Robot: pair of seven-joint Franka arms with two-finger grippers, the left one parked.
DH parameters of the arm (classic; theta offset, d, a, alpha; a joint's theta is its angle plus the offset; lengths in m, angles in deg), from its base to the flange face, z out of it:
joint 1: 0 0.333 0 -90
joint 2: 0 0 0 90
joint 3: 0 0.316 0.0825 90
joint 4: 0 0 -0.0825 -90
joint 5: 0 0.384 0 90
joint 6: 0 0 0.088 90
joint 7: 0 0.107 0 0
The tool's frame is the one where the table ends.
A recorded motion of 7 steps. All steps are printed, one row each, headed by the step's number.
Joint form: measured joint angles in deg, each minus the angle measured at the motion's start. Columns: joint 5, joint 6, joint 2, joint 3, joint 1, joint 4, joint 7.
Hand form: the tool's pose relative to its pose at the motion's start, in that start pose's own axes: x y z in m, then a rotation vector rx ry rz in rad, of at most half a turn. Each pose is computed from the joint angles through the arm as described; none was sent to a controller.
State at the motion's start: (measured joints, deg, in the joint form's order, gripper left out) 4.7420 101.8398 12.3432 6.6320 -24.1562 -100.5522 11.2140
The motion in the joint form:
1: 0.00 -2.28 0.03 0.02 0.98 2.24 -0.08
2: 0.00 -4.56 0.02 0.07 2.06 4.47 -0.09
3: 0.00 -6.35 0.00 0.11 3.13 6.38 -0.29
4: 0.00 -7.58 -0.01 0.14 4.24 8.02 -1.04
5: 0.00 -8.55 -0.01 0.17 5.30 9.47 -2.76
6: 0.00 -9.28 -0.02 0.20 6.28 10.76 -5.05
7: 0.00 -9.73 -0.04 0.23 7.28 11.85 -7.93
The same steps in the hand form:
1: -0.0030 -0.0116 -0.0138 -0.0032 -0.0025 -0.0216
2: -0.0072 -0.0244 -0.0277 -0.0068 -0.0047 -0.0442
3: -0.0117 -0.0368 -0.0397 -0.0099 -0.0038 -0.0694
4: -0.0160 -0.0493 -0.0501 -0.0121 0.0018 -0.1043
5: -0.0203 -0.0612 -0.0592 -0.0139 0.0084 -0.1551
6: -0.0244 -0.0721 -0.0675 -0.0152 0.0164 -0.2143
7: -0.0286 -0.0832 -0.0746 -0.0167 0.0258 -0.2839

